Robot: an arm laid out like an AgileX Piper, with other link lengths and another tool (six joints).
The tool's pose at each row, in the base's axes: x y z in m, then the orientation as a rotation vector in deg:
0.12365 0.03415 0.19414 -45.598 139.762 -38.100
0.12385 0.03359 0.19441 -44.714 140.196 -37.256
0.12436 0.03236 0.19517 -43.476 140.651 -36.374
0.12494 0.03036 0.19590 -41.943 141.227 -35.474
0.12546 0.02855 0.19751 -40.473 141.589 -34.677
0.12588 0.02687 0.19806 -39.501 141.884 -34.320
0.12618 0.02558 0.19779 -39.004 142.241 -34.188
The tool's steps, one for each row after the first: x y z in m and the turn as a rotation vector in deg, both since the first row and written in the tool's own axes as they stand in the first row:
0.00014 -0.00063 0.00007 -0.454 0.000 0.835
0.00034 -0.00215 0.00015 -0.854 -0.002 1.931
0.00099 -0.00423 0.00051 -1.246 0.099 3.242
0.00130 -0.00666 0.00011 -1.512 0.070 4.479
0.00191 -0.00834 0.00042 -1.610 0.173 5.257
0.00260 -0.00922 0.00118 -1.714 0.430 5.643

